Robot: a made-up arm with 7 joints. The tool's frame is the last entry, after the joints.
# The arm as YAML. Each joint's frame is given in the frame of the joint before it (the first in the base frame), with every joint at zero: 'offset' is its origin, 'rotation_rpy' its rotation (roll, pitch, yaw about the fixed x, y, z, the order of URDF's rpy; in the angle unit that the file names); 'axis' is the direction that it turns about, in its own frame. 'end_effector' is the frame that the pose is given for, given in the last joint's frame.
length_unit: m
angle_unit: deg
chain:
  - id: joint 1
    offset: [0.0, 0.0, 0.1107]
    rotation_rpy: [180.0, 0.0, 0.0]
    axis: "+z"
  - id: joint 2
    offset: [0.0, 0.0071, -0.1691]
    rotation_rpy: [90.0, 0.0, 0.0]
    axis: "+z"
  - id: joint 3
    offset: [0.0, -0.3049, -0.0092]
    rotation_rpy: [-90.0, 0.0, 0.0]
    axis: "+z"
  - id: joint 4
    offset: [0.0, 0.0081, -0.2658]
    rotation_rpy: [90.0, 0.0, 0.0]
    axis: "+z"
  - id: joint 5
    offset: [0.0, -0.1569, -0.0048]
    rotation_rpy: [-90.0, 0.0, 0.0]
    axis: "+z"
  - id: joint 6
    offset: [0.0, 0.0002, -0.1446]
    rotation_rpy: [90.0, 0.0, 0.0]
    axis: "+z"
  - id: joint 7
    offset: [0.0, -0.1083, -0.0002]
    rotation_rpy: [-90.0, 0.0, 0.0]
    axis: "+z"
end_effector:
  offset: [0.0, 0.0, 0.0]
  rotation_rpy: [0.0, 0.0, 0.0]
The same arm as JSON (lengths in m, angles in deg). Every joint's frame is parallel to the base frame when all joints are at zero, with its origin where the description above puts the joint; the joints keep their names.
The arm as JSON. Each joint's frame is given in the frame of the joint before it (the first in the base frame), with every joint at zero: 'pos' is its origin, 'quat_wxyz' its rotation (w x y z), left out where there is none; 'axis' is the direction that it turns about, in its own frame. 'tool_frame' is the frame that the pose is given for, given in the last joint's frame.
{"length_unit": "m", "angle_unit": "deg", "joints": [
  {"joint": "joint 1", "pos": [0.0, 0.0, 0.1107], "axis": "-z"},
  {"joint": "joint 2", "pos": [0.0, -0.0071, 0.1691], "axis": "+y"},
  {"joint": "joint 3", "pos": [0.0, -0.0092, 0.3049], "axis": "-z"},
  {"joint": "joint 4", "pos": [0.0, -0.0081, 0.2658], "axis": "+y"},
  {"joint": "joint 5", "pos": [0.0, -0.0048, 0.1569], "axis": "-z"},
  {"joint": "joint 6", "pos": [0.0, -0.0002, 0.1446], "axis": "+y"},
  {"joint": "joint 7", "pos": [0.0, -0.0002, 0.1083], "axis": "-z"}
], "tool_frame": {"pos": [0.0, 0.0, 0.0], "quat_wxyz": [0.0, 1.0, 0.0, 0.0]}}

